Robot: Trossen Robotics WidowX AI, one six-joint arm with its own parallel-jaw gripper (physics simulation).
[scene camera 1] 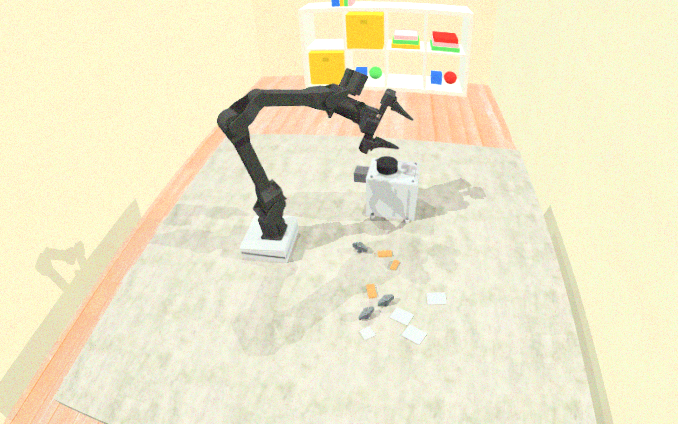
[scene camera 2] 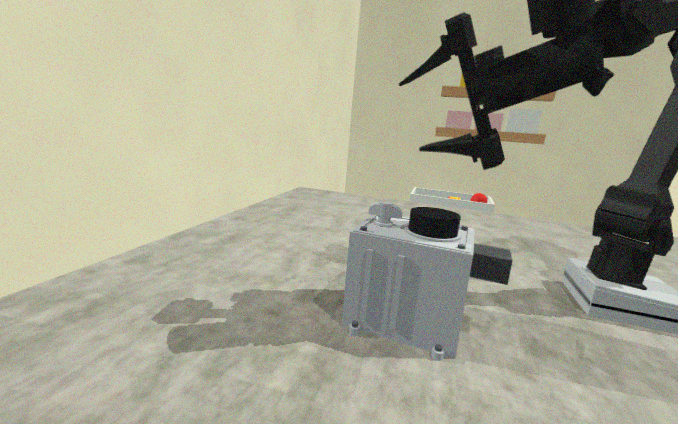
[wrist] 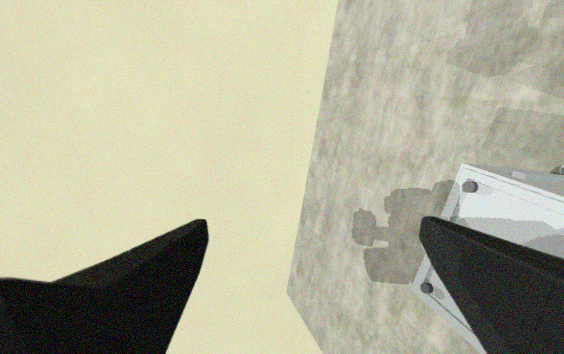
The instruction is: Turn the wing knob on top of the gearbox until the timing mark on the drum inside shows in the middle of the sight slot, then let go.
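Places are measured from the arm's base along level axes (x left, y back, z up), in metres.
Pixels of known places: gripper, fingertip midpoint: (scene camera 1: 406, 134) (scene camera 2: 409, 117) (wrist: 313, 228); arm's base, link origin: (scene camera 1: 274, 232) (scene camera 2: 614, 277).
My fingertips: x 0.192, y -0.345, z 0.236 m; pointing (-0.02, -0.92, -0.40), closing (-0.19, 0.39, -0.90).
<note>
For each thing: its middle in the pictures, then the offset to it from my fingertips. "*": a spot on its surface instead. Level surfaces: height alone.
- light grey gearbox, body centre: (scene camera 2: 427, 267) (scene camera 1: 386, 183) dx +0.037, dy +0.055, dz -0.198 m
- black round cap, surface spot: (scene camera 2: 434, 223) * dx +0.069, dy +0.058, dz -0.126 m
- dark block, surface spot: (scene camera 2: 491, 264) * dx +0.061, dy +0.131, dz -0.168 m
- mat, surface height: dz -0.284 m
The light grey gearbox (scene camera 1: 380, 200) (scene camera 2: 435, 295) (wrist: 510, 206) stands upright on the mat. Its pale wing knob (scene camera 1: 409, 168) (scene camera 2: 385, 214) is on top, beside a black round cap (scene camera 1: 387, 165) (scene camera 2: 434, 223). The wing knob does not show in the wrist view, where the right finger covers part of the gearbox top. My gripper (scene camera 1: 405, 133) (scene camera 2: 410, 116) (wrist: 313, 228) is wide open and empty, above the gearbox and apart from it, with one finger higher than the other. The sight slot and the timing mark cannot be made out in these views.
A dark block (scene camera 1: 361, 174) (scene camera 2: 491, 264) sticks out from the gearbox's side. Grey stones (scene camera 1: 385, 300), orange pieces (scene camera 1: 384, 254) and white cards (scene camera 1: 436, 298) lie on the mat (scene camera 1: 490, 350). A white tray (scene camera 2: 452, 201) with a red ball (scene camera 2: 479, 198) shows behind the gearbox.
</note>
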